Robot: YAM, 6 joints.
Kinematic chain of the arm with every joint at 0, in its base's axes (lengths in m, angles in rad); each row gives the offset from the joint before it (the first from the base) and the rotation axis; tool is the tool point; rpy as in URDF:
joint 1: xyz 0 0 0.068 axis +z
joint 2: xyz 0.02 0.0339 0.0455 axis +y
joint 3: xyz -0.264 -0.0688 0 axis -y
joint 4: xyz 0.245 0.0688 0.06 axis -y
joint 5: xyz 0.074 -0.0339 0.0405 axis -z
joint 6: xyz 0.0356 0 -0.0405 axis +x
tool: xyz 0 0 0 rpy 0 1.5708 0
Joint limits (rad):
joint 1: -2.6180..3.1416
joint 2: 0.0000..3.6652
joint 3: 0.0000..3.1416
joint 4: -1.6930..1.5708
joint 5: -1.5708..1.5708
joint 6: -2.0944..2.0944
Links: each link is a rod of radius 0.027 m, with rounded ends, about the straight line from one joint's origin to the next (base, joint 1, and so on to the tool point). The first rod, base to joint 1, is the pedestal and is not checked.
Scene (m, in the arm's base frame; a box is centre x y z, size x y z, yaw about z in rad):
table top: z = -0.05
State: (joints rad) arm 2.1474 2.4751 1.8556 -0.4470 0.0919 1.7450
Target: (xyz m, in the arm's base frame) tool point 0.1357 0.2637 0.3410
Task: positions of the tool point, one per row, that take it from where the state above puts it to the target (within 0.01 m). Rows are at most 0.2 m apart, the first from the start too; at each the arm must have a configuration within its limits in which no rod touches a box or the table.
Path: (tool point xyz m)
1: -0.1470 0.4572 0.1717
2: -0.0219 0.4294 0.2439
3: 0.0768 0.3592 0.3009
4: 0.1357 0.2637 0.3410

